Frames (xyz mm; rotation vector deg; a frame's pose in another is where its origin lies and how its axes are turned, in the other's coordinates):
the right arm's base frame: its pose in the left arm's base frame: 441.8 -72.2 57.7 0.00 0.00 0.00
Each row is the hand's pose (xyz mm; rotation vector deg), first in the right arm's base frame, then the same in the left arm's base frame.
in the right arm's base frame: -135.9 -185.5 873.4 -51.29 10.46 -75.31
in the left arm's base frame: 305.9 -257.7 931.1 -51.29 10.46 -75.31
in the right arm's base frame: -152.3 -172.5 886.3 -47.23 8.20 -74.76
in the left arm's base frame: 289.5 -244.7 944.0 -47.23 8.20 -74.76
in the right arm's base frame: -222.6 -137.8 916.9 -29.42 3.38 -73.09
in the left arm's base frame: 219.2 -210.0 974.6 -29.42 3.38 -73.09
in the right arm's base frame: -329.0 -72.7 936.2 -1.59 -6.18 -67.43
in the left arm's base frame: 112.8 -144.9 993.9 -1.59 -6.18 -67.43
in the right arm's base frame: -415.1 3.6 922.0 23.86 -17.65 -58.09
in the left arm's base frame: 26.7 -68.6 979.7 23.86 -17.65 -58.09
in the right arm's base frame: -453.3 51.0 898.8 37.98 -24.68 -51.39
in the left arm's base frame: -11.5 -21.2 956.5 37.98 -24.68 -51.39
